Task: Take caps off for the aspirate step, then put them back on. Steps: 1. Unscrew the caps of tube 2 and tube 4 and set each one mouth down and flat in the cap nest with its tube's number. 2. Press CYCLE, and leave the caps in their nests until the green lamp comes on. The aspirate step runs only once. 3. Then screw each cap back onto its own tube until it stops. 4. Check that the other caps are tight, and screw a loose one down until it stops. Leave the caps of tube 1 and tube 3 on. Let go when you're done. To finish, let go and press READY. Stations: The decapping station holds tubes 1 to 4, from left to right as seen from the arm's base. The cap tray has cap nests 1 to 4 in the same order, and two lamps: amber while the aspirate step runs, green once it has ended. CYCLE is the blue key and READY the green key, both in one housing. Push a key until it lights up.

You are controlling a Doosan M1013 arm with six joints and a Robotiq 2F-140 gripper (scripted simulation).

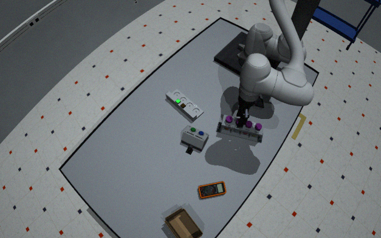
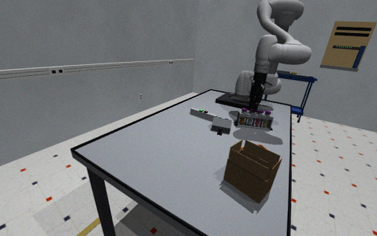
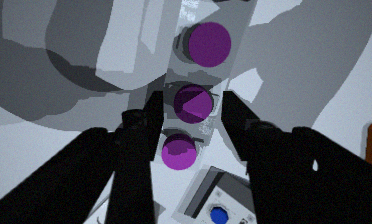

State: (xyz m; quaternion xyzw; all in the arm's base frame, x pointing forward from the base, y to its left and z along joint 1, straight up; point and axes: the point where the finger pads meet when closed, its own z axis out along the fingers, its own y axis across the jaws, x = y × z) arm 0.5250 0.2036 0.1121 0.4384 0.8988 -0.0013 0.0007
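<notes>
The purple cap lies 40 mm below my hand. From my hand the other things lie so: green key: 160 mm ahead, 160 mm to the right, 80 mm below; blue key: 150 mm ahead, 120 mm to the right, 80 mm below; key housing: 170 mm ahead, 140 mm to the right, 100 mm below.
</notes>
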